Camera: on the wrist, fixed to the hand. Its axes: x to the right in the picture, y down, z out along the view.
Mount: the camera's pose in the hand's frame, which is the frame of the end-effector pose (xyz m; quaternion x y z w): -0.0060 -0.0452 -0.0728 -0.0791 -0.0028 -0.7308 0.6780
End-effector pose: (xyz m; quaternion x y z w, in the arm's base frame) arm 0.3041 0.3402 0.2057 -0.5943 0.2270 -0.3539 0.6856
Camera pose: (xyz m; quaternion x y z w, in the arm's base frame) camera 0.2372 0.2952 0.2353 -0.6240 -0.2543 -0.7213 0.1598
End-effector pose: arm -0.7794 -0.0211 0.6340 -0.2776 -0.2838 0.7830 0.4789
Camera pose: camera -0.6989 0.0036 0.6172 -0.0165 -0.4585 0.1592 0.8741
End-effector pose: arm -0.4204 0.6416 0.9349 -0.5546 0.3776 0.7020 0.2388
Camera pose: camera -0.3411 0.6114 0.9214 -0.6689 -0.2055 0.3329 0.6321
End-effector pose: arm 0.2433 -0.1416 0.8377 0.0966 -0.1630 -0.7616 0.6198
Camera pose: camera 0.2288 -0.1370 0.7532 -0.1334 -0.0186 0.9824 0.1292
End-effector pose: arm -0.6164 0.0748 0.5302 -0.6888 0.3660 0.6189 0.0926
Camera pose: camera -0.5311 0.0672 0.5368 -0.7401 -0.3044 0.3828 0.4616
